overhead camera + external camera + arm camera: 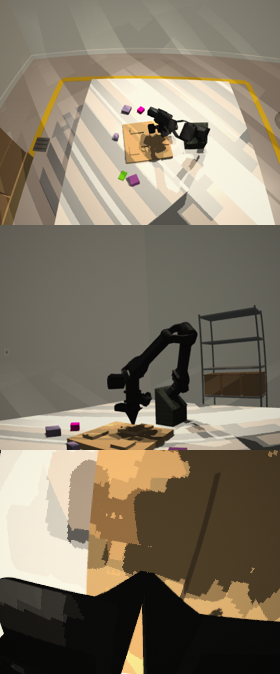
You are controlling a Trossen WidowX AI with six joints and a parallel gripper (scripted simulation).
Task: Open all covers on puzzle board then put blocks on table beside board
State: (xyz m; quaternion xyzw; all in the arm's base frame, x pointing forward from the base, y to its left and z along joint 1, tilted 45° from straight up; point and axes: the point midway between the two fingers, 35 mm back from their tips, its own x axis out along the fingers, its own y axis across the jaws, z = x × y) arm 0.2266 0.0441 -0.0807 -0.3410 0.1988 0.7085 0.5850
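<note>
Right now the tan puzzle board is 9 cm ahead of my gripper tip, 5 cm to the left of it and 2 cm below it. From my gripper tip the other things lie so: green block (31 cm to the left, 22 cm ahead, 3 cm below); then magenta block (21 cm to the right, 16 cm ahead, 2 cm below).
</note>
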